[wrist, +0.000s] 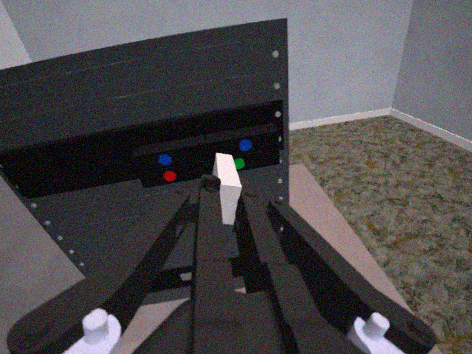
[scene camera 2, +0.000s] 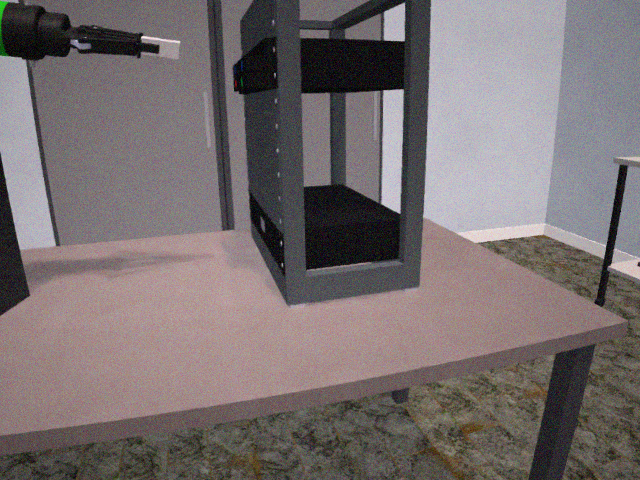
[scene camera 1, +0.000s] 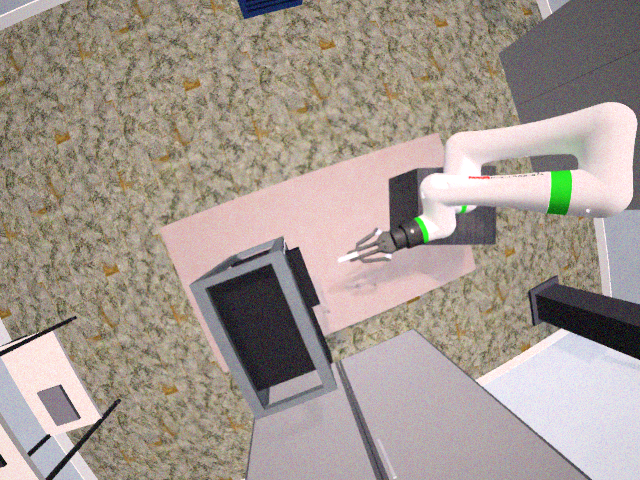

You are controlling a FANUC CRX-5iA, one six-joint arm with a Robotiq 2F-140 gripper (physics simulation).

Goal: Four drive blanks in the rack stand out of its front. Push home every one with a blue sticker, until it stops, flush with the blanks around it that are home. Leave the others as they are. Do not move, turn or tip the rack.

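The grey rack (scene camera 1: 228, 346) (scene camera 2: 290, 155) (wrist: 282, 70) stands upright on the table. Four blanks stand out of its front, in two stacked pairs. In the wrist view, the left pair has a blue-sticker blank (wrist: 165, 159) above a red-sticker blank (wrist: 170, 176). The right pair has another blue-sticker blank (wrist: 245, 145) above a green-sticker blank (wrist: 239, 163), partly hidden by the white fingertip. My gripper (scene camera 1: 347, 256) (scene camera 2: 161, 47) (wrist: 221, 168) is shut and empty. It is in front of the rack, apart from it, with its tips a little above the blanks' height in the second scene view.
The pinkish table (scene camera 1: 289, 206) (scene camera 2: 155, 351) (wrist: 325, 215) carries the rack. A black unit (scene camera 2: 351, 232) sits low inside the rack. A grey cabinet (scene camera 1: 423, 392) (scene camera 2: 129, 129) stands beside the table. A dark beam (scene camera 1: 584, 310) is at the right in the first scene view.
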